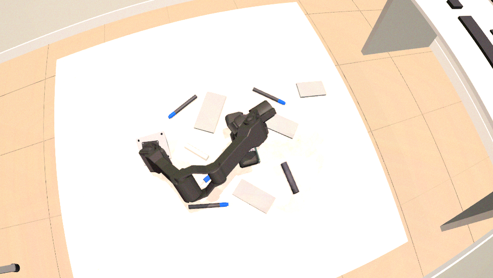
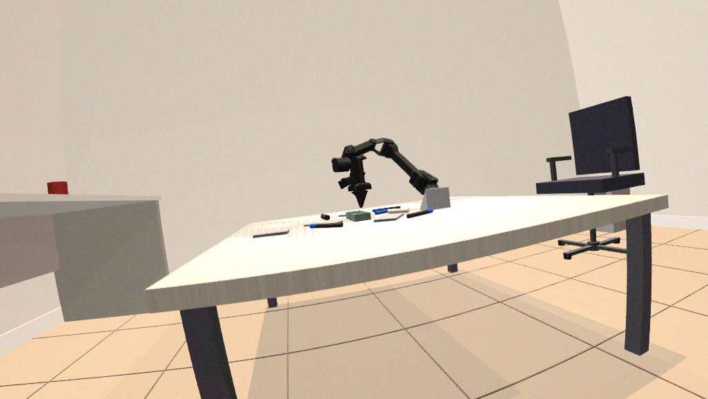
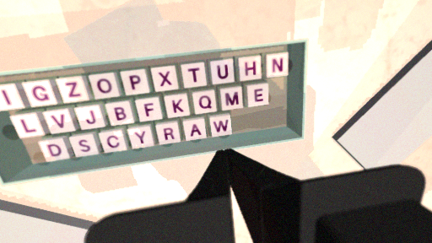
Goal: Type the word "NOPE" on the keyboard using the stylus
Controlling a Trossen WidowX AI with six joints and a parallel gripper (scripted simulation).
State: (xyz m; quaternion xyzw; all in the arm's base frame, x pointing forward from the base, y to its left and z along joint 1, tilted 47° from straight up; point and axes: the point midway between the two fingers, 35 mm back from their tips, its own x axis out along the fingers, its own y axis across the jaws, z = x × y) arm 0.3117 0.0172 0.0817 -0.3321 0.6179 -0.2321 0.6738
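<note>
My gripper tip is 5 cm to the right of the P key, 4 cm short of it and 3 cm above it. Round my gripper tip: stylus (16 cm ahead, 13 cm to the right, 3 cm below).
</note>
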